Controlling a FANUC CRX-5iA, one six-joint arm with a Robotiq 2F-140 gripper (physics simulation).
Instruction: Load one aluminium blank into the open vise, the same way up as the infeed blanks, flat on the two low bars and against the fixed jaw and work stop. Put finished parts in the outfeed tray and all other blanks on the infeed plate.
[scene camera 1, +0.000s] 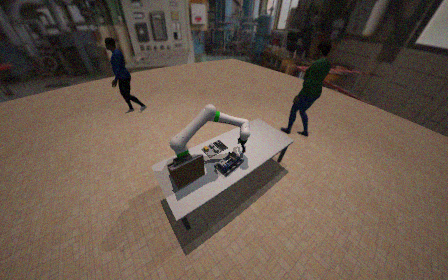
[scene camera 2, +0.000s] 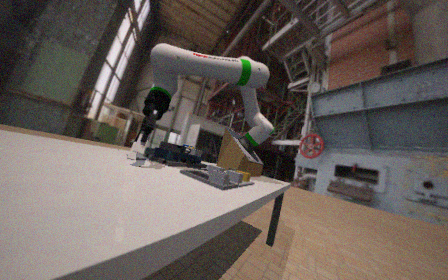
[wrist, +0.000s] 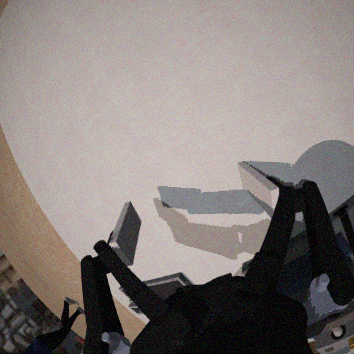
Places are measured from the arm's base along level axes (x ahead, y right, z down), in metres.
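Pixels of known places: gripper, between the fingertips: (scene camera 1: 240, 147) (scene camera 2: 134, 156) (wrist: 186, 193); arm's base, origin of its link: (scene camera 1: 185, 160) (scene camera 2: 244, 145).
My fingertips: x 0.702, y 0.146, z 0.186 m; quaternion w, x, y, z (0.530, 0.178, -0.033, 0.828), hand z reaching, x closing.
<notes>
For each thing: its top centre in the pictures, then the offset to it from my fingertips. "*": a spot on its surface instead. Level surfaces: height alone.
- dark blue vise, centre of its top: (wrist: 338, 332) (scene camera 2: 182, 145) (scene camera 1: 229, 158) dx -0.288, dy +0.072, dz -0.076 m
- dark outfeed tray, a spot on its surface: (scene camera 2: 192, 173) * dx -0.151, dy -0.147, dz +0.020 m
- yellow block, centre of its top: (scene camera 2: 243, 172) (scene camera 1: 206, 147) dx -0.339, dy -0.286, dz -0.021 m
- white table, height of its surface: dz +0.023 m
My gripper (scene camera 1: 239, 152) (scene camera 2: 139, 149) (wrist: 186, 193) is open and empty, low over the white table beside the vise. The dark blue vise (scene camera 1: 230, 164) (scene camera 2: 176, 154) (wrist: 300, 250) is partly behind a finger in the wrist view; whether a blank lies in it cannot be told. The dark outfeed tray (scene camera 2: 192, 173) adjoins the infeed area; its corner (wrist: 172, 277) shows below the fingers in the wrist view. Grey aluminium blocks (scene camera 2: 217, 175) (scene camera 2: 234, 177) stand upright there; which rests on the tray or the plate is unclear. A yellow block (scene camera 1: 206, 149) (scene camera 2: 245, 176) is beside them.
A brown box-like stand (scene camera 1: 187, 171) (scene camera 2: 230, 150) is by the arm's base. The white table (scene camera 1: 265, 132) (scene camera 2: 125, 200) (wrist: 125, 100) carries everything. One person in blue (scene camera 1: 120, 67) and one in green (scene camera 1: 315, 77) are on the floor beyond the table.
</notes>
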